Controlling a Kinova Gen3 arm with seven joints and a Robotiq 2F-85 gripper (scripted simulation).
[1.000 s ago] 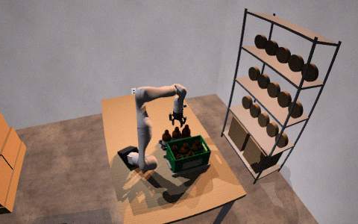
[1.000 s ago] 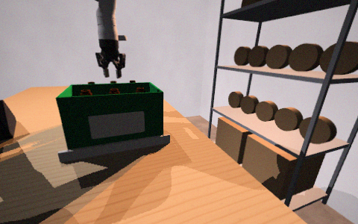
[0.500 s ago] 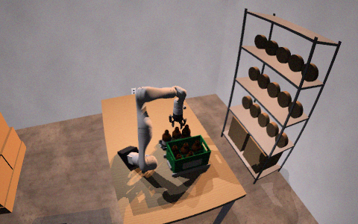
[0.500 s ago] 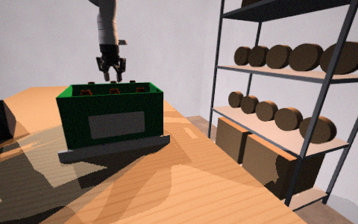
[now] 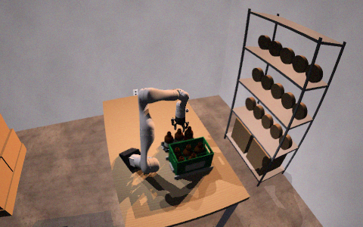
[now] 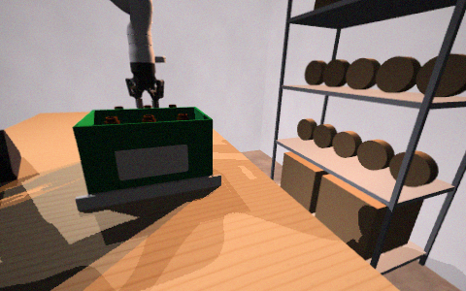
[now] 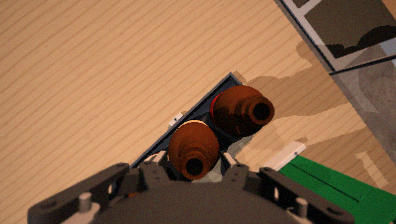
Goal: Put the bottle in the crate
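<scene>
The brown bottle lies 70 mm below my hand. From my hand the other things lie so: green crate: 40 mm behind, 230 mm to the right, 70 mm below; dark tray: 150 mm below.
</scene>
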